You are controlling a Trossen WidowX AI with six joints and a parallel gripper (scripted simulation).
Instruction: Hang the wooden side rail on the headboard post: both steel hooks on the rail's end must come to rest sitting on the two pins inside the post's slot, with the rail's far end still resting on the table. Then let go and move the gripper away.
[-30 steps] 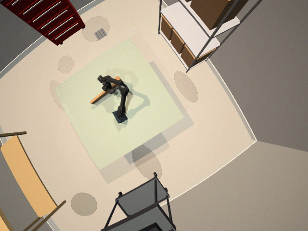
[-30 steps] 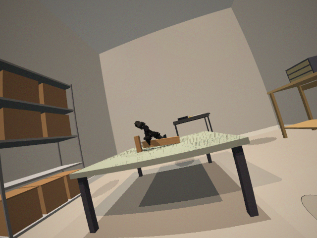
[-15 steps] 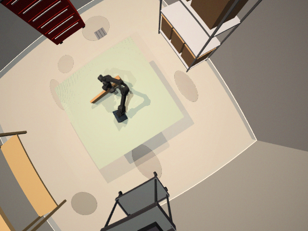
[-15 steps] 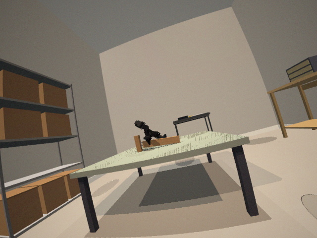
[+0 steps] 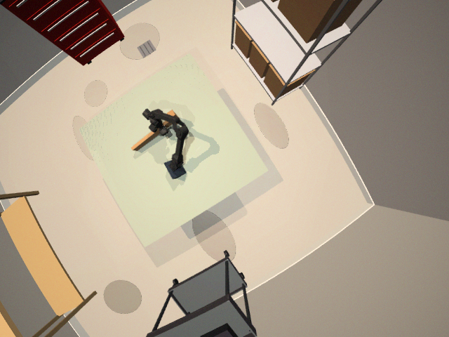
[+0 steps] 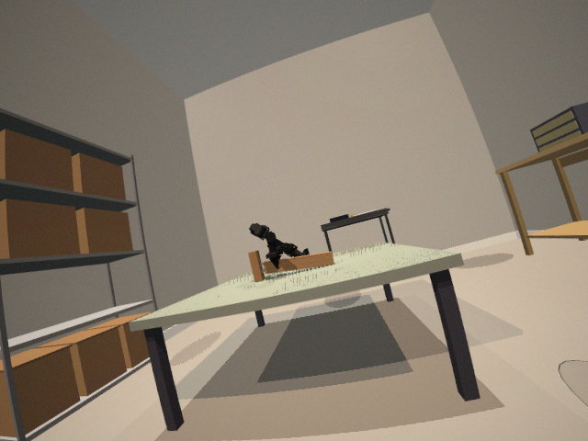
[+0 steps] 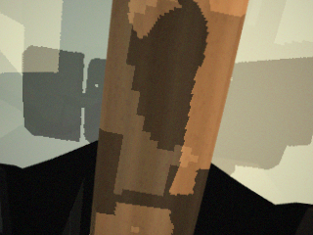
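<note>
Now: the headboard post 130 mm to the right of my gripper tip, 40 mm above it and 10 mm behind it.
</note>
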